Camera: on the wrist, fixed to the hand. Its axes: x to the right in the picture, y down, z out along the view.
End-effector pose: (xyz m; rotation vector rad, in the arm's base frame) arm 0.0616 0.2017 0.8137 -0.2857 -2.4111 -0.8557
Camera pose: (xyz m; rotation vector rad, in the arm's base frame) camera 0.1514 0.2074 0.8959 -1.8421 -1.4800 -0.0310
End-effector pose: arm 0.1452 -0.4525 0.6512 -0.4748 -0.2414 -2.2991
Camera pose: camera 0.1968 -0.5179 0.5622 -0.4930 0.0698 -0.7421
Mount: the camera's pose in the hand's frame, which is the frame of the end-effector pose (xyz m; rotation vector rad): -0.0267 0.0799 -0.0881 0.0280 -0.1106 1.5644
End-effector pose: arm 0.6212 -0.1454 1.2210 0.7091 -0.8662 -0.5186
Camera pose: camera 0.6892 -0.0444 1.2272 -0.1160 -1.2478 0.8629
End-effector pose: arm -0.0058 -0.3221 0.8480 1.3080 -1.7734 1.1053
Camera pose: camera -0.0727 -0.2203 0.8425 0.2906 2.4908 -1.5247
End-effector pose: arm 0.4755 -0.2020 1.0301 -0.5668 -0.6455 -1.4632
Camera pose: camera 0.5600 -0.2417 0.9517 -0.8289 -0.1372 0.0492
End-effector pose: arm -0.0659 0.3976 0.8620 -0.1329 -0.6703 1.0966
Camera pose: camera -0.0860 0.4318 0.7467 -0.6415 -0.5923 2.6163
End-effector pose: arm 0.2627 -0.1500 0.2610 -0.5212 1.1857 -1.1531
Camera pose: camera 0.2177 -0.0752 0.1759 0.3967 1.0382 0.2148
